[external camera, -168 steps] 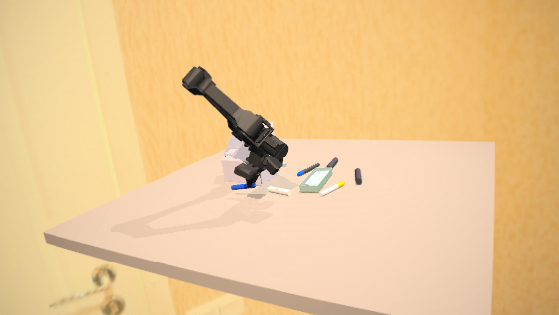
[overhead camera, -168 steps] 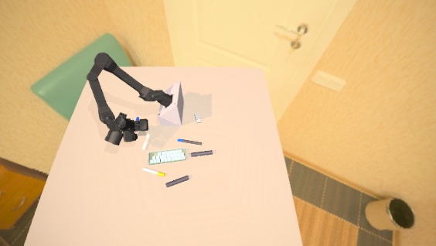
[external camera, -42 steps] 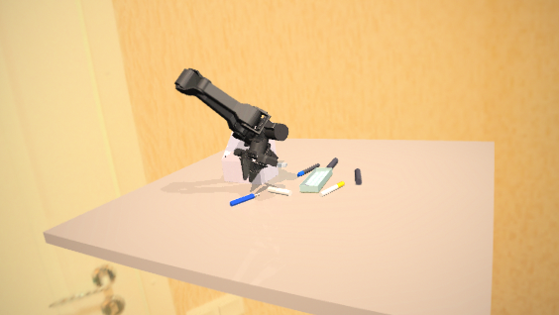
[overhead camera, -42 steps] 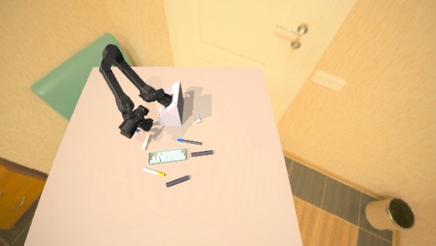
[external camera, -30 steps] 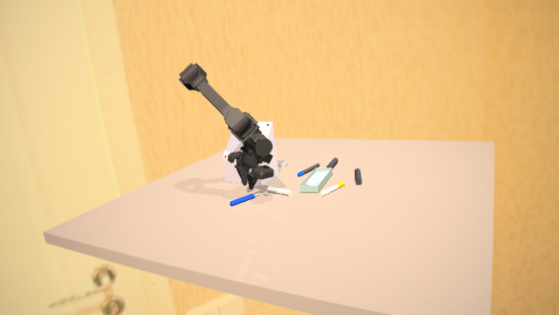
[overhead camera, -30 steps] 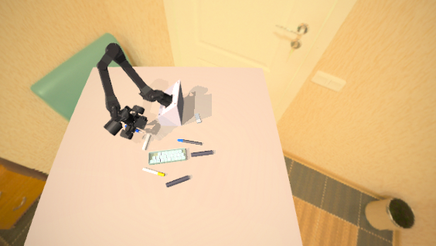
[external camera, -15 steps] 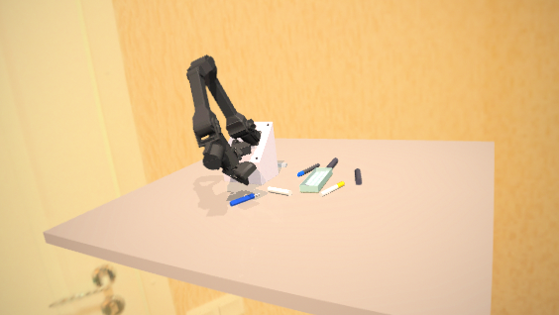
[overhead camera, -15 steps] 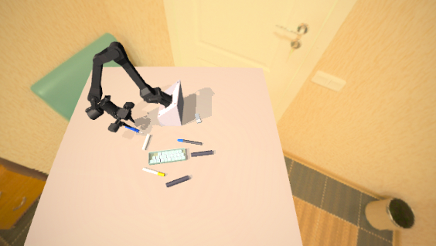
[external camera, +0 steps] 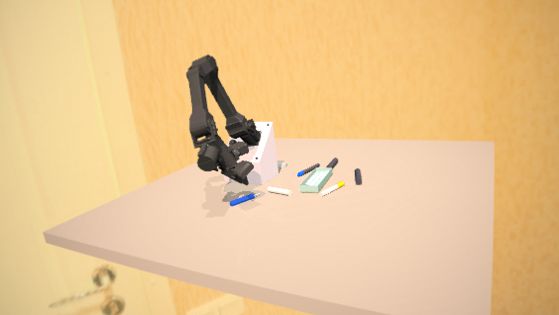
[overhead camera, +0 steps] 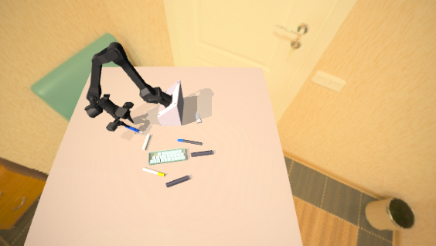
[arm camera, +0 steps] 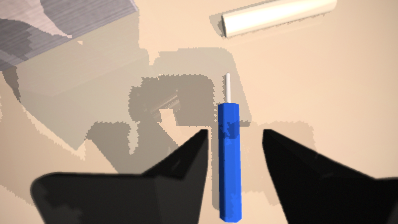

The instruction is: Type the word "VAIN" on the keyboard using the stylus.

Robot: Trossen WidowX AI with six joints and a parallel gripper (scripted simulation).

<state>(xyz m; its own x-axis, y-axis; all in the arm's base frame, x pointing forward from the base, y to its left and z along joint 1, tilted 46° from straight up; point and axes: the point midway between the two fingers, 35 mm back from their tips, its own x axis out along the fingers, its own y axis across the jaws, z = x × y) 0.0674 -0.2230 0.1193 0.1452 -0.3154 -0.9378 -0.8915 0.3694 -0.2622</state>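
Now: the blue stylus 1 cm ahead of my gripper tip, 1 cm to the left of it and 5 cm below it. From my gripper tip the other things lie so: white stick (9 cm ahead, 8 cm to the left, 5 cm below); blue-tipped grey pen (9 cm ahead, 30 cm to the left, 5 cm below); yellow-tipped white pen (27 cm ahead, 14 cm to the left, 5 cm below).
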